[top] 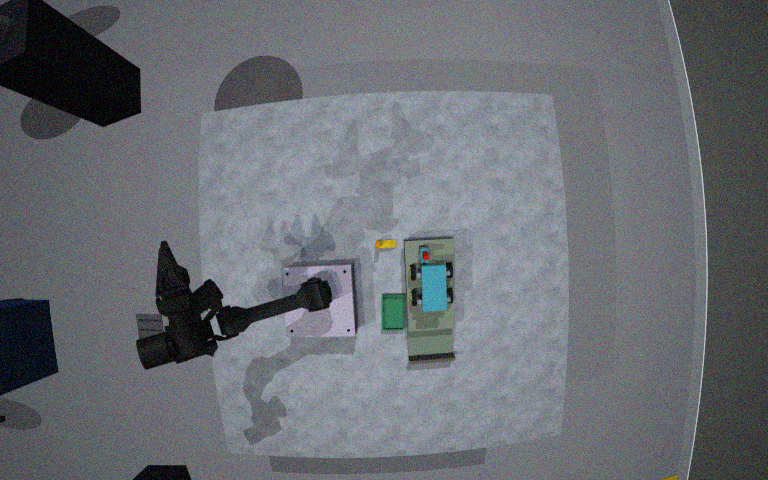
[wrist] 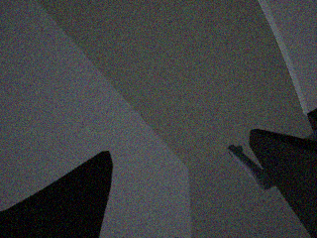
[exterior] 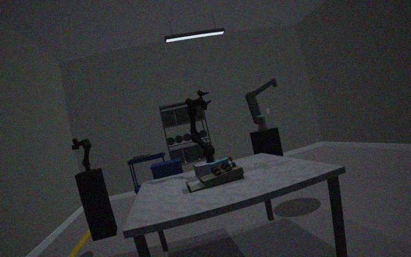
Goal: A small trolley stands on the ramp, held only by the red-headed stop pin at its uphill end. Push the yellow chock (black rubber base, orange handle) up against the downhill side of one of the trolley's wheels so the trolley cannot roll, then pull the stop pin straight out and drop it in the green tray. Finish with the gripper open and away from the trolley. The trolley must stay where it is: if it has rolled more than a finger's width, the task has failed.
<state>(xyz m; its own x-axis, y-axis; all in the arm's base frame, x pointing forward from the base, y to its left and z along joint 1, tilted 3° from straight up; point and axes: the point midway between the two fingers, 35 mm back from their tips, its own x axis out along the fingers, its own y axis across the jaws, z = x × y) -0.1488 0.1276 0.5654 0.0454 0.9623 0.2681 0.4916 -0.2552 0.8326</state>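
My gripper tip is 65 cm above the yellow chock, 38 cm short of it and 8 cm to the left of it. The rest, counted from my gripper tip: trolley (57 cm below, 49 cm ahead, 22 cm to the right); green tray (68 cm below, 36 cm ahead, 30 cm to the right); red-headed stop pin (55 cm below, 49 cm ahead, 13 cm to the right).
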